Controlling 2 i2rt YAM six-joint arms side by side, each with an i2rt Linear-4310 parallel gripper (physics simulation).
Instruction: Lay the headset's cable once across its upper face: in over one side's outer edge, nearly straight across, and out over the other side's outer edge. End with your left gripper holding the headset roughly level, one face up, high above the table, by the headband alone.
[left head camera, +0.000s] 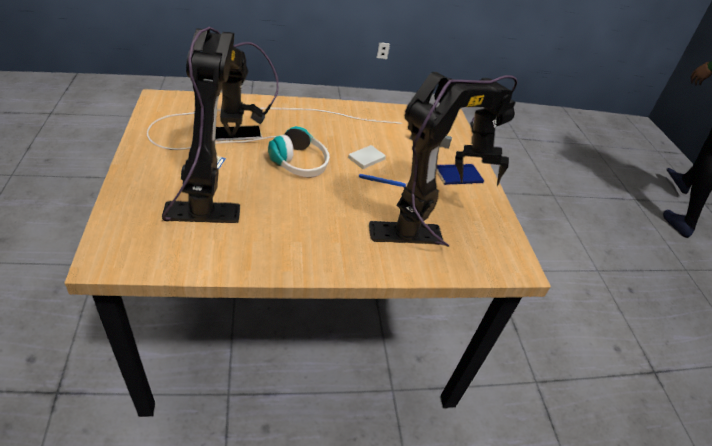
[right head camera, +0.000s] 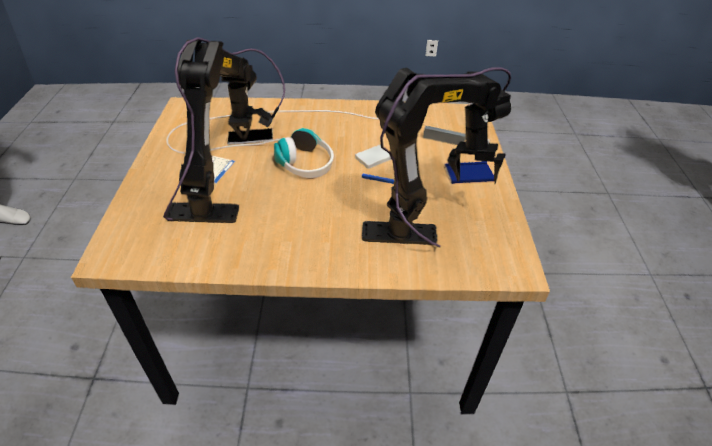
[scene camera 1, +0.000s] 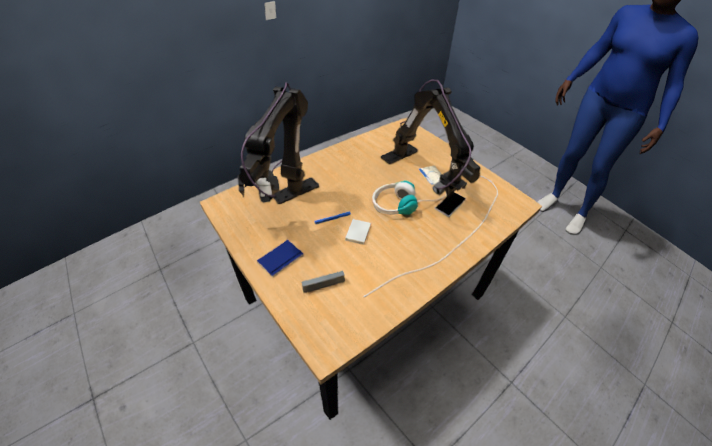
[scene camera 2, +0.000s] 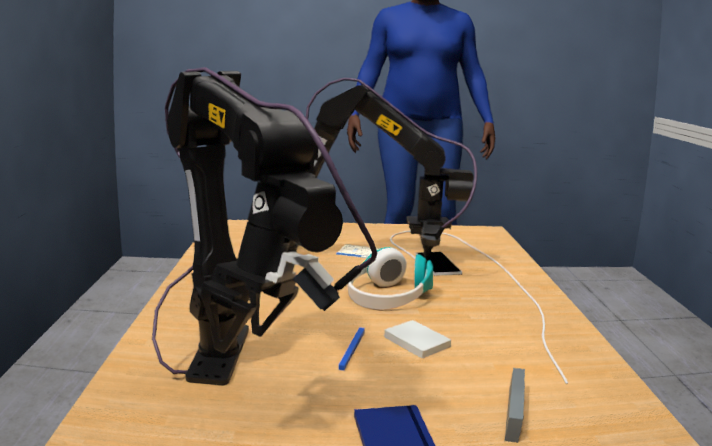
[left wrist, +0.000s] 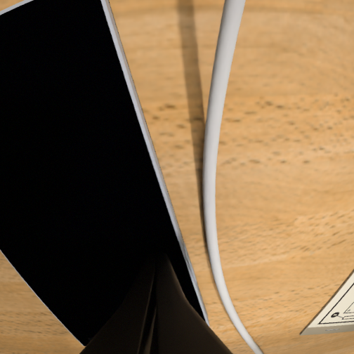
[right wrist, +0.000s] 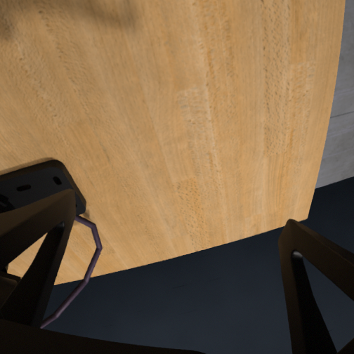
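Seen in the pictures: left gripper, between the fingertips: (left head camera: 231, 136) (right head camera: 243, 139) (scene camera 1: 448, 197) (scene camera 2: 426, 259); right gripper, between the fingertips: (left head camera: 479, 183) (right head camera: 476, 182) (scene camera 1: 256, 196) (scene camera 2: 239, 342); left arm's base, origin of its link: (left head camera: 201, 213) (right head camera: 202, 213) (scene camera 1: 399, 154); right arm's base, origin of its link: (left head camera: 405, 233) (right head camera: 399, 234) (scene camera 1: 295, 191) (scene camera 2: 219, 353).
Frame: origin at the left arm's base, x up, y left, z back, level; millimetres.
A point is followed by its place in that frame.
The headset, with a white headband (left head camera: 310, 172) {x 26, y -294, z -164 mm} (right head camera: 310, 173) {x 25, y -290, z -163 mm} (scene camera 1: 374, 199) {x 28, y -333, z -200 mm} (scene camera 2: 383, 302) {x 21, y -352, z -231 mm} and teal-and-white ear cups, rests on the table. Its white cable (left head camera: 325, 110) {x 3, y -363, z -557 mm} (scene camera 1: 415, 271) {x 2, y -433, z -542 mm} (left wrist: 210, 180) runs out beside the phone, loops round and ends near the table's far side as seen in the left head camera. No cable lies across the ear cups. My left gripper (left head camera: 231, 132) {x 8, y -50, z -358 mm} (scene camera 2: 428, 255) {x 8, y -50, z -358 mm} (left wrist: 158, 264) is shut and empty, low over the phone's edge; the cable passes beside its fingertips. My right gripper (left head camera: 479, 172) {x 129, y -744, z -18 mm} (right head camera: 476, 173) {x 129, y -744, z -18 mm} (right wrist: 182, 216) is open and empty above the table.
A black phone (scene camera 1: 450, 203) {x 8, y -71, z -387 mm} (left wrist: 75, 150) lies under the left gripper, with a printed card (scene camera 1: 430, 174) {x 1, y 9, z -197 mm} (left wrist: 340, 310) nearby. A white box (left head camera: 366, 156) {x 15, y -476, z -276 mm}, a blue pen (left head camera: 382, 180) {x 8, y -513, z -165 mm}, a navy notebook (scene camera 1: 280, 257) {x 12, y -777, z -226 mm} and a grey block (scene camera 1: 323, 281) {x 38, y -721, z -410 mm} lie toward the right arm's side.
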